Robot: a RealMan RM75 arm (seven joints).
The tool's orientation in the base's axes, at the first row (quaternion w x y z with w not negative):
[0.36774 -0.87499 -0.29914 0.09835]
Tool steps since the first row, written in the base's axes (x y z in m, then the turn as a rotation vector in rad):
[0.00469 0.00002 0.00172 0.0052 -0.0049 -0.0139]
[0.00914 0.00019 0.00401 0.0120 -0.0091 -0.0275]
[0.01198 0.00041 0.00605 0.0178 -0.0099 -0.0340]
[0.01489 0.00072 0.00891 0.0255 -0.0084 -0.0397]
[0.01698 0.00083 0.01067 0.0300 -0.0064 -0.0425]
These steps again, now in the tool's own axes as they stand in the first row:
[0.00385 0.00090 -0.00305 0.0006 0.0148 0.0050]
[0.00763 0.00120 -0.00632 0.0029 0.0297 0.0095]
[0.01014 0.00093 -0.00875 0.0067 0.0374 0.0114]
[0.01279 0.00006 -0.01175 0.0135 0.0440 0.0133]
[0.01462 -0.00029 -0.01375 0.0182 0.0469 0.0147]

